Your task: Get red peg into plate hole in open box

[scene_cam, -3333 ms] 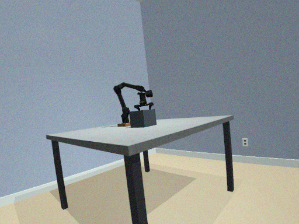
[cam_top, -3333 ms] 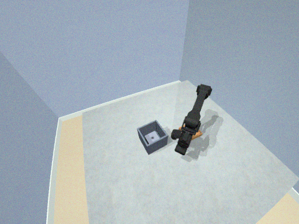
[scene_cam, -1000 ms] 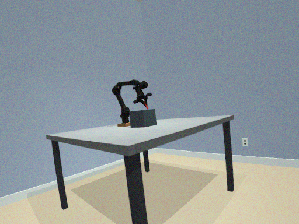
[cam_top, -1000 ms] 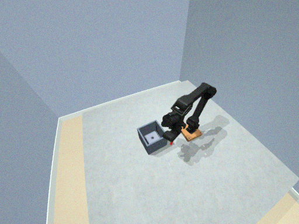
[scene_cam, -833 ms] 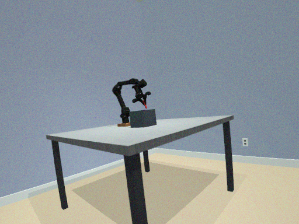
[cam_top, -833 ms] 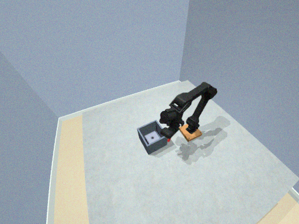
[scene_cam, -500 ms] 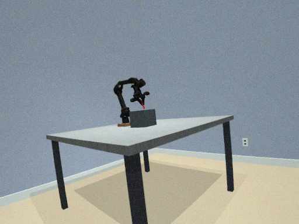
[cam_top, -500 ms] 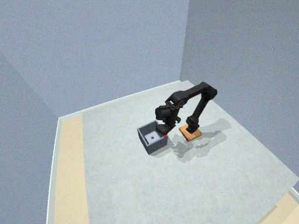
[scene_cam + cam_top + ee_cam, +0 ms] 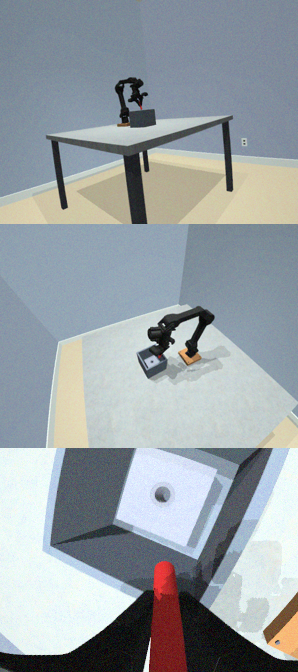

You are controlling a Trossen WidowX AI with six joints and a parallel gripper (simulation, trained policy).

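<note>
Right now the pale plate is 130 mm below my gripper tip, 50 mm to the right of it and 40 mm ahead of it. Round my gripper tip: red peg (10 mm above).
</note>
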